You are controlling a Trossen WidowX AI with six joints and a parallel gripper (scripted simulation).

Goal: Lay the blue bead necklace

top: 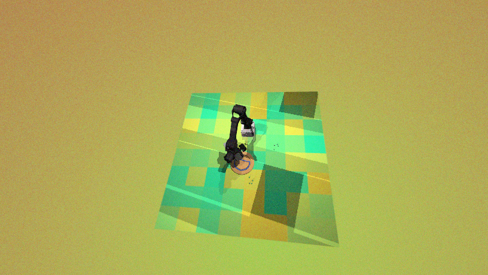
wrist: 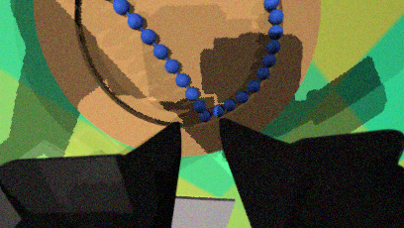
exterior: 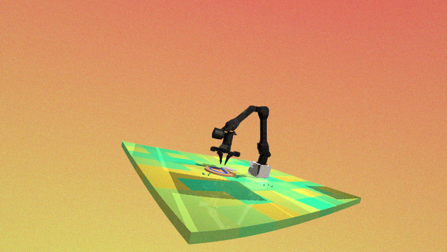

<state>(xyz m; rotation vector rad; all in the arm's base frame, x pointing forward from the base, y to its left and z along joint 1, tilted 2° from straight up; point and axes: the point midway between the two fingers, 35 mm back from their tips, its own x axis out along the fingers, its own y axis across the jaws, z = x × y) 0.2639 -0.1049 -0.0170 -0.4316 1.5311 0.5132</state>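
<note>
The round bead board lies 4 cm ahead of my gripper tip, 4 cm to the left of it and 3 cm below it. From my gripper tip the other things lie so: flat grey piece: 13 cm behind, 7 cm to the right, 4 cm below.
</note>
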